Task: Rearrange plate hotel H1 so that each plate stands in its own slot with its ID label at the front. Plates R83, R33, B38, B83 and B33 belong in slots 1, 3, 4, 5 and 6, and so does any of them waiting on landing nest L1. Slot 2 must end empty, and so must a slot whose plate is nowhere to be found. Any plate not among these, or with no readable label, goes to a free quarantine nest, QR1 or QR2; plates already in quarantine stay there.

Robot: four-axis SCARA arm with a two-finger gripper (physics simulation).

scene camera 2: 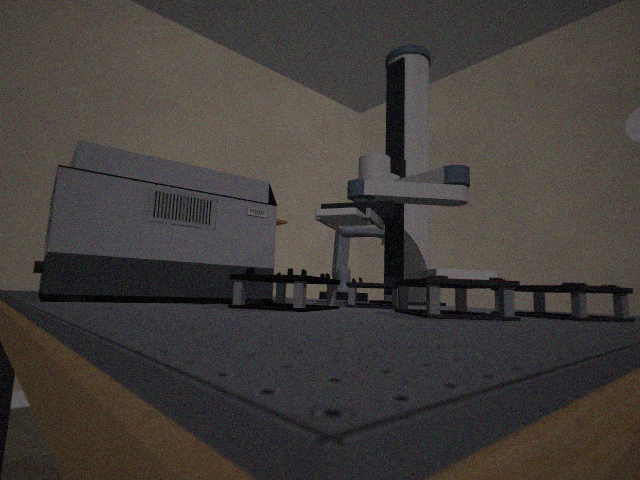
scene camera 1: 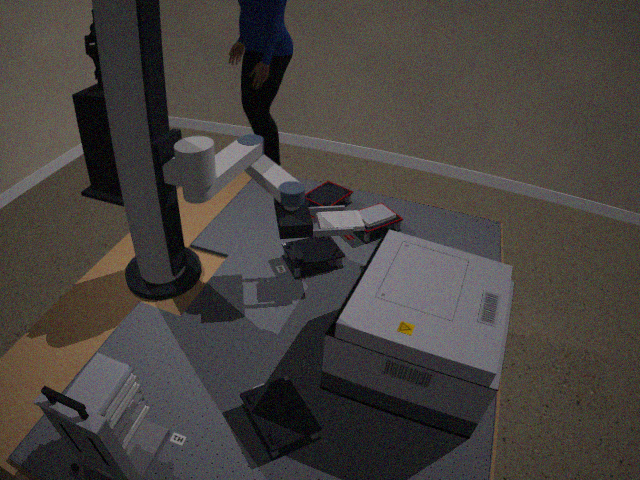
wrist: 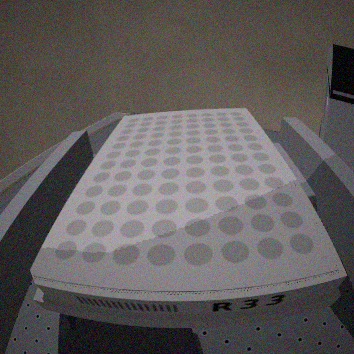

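Observation:
My gripper (scene camera 1: 351, 220) (scene camera 2: 356, 219) (wrist: 183, 137) is shut on white plate R33 (scene camera 1: 338, 220) (scene camera 2: 340, 213) (wrist: 195, 187), held level above the table. Its R33 label faces the camera in the wrist view. Hotel H1 (scene camera 1: 98, 427) stands at the lower left in scene camera 1, with several pale plates (scene camera 1: 122, 398) inside; their labels and exact slots cannot be read. A red-edged nest (scene camera 1: 383, 225) bears a white plate (scene camera 1: 378, 214) (scene camera 2: 465, 273). Another red-edged nest (scene camera 1: 329, 193) (scene camera 2: 573, 288) shows no plate. A black nest (scene camera 1: 313, 253) near the arm shows no plate; its label is unreadable.
A large grey instrument (scene camera 1: 426, 289) (scene camera 2: 165, 211) stands on the table beside the nests. Another black nest (scene camera 1: 281, 415) stands between it and H1. The arm's column (scene camera 1: 126, 129) (scene camera 2: 416, 113) rises from the table. A person in blue (scene camera 1: 263, 25) stands behind the table.

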